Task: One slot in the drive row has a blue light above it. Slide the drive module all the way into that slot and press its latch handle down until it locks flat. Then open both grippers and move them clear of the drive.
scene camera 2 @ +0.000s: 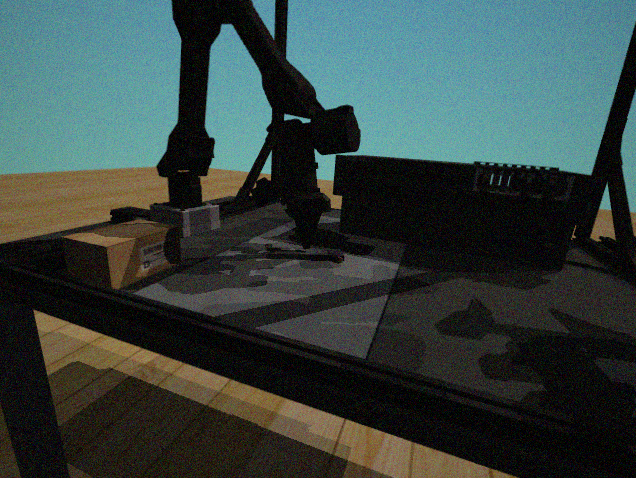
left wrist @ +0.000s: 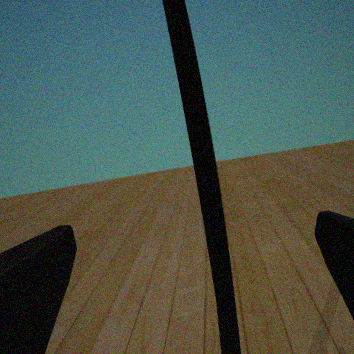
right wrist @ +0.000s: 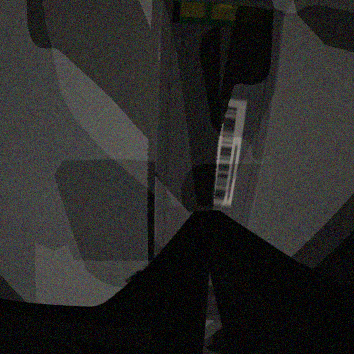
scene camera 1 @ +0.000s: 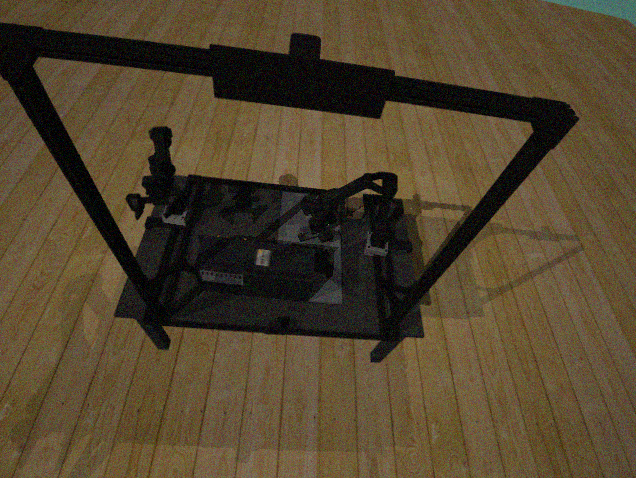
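The drive module lies flat on the light mat, with a barcode label and a gold connector edge in the right wrist view. My right gripper is shut and empty, pointing down over the module; its fingers hide the module's near end and latch handle. My left gripper is open and empty, off the table's left side. The dark drive enclosure stands beside the mat. A slotted frame shows on it. I cannot make out a blue light or which slot it marks.
A cardboard box stands by the light grey base block of the right arm. A dark overhead frame spans the table. A bright sticker is on the enclosure. A dark post crosses the left wrist view.
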